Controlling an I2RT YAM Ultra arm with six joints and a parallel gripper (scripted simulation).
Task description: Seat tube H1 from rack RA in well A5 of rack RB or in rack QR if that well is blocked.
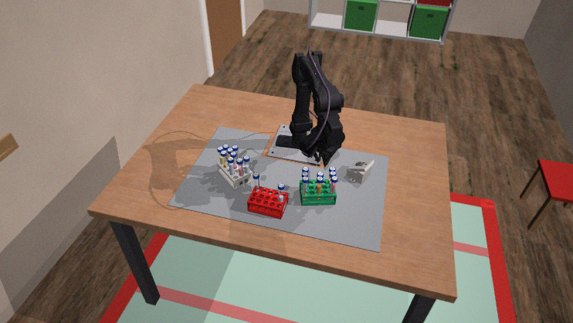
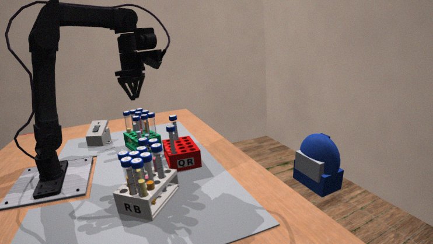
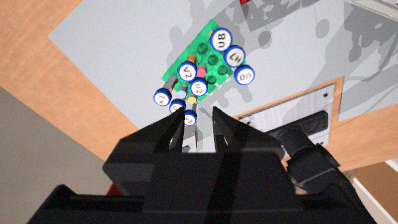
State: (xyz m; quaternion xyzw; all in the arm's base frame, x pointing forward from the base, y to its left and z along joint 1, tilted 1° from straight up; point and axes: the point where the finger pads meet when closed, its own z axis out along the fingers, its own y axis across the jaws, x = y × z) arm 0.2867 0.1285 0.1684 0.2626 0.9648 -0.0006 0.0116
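Now: hand 13 cm to the left of the clear tube, 11 cm above it and 9 cm short of it. The rest, counted from my hand: red rack QR 18 cm to the right, 15 cm below, 9 cm ahead; grey done button box 15 cm behind, 14 cm to the left, 13 cm below; white rack RB 34 cm to the right, 15 cm below, 4 cm behind.
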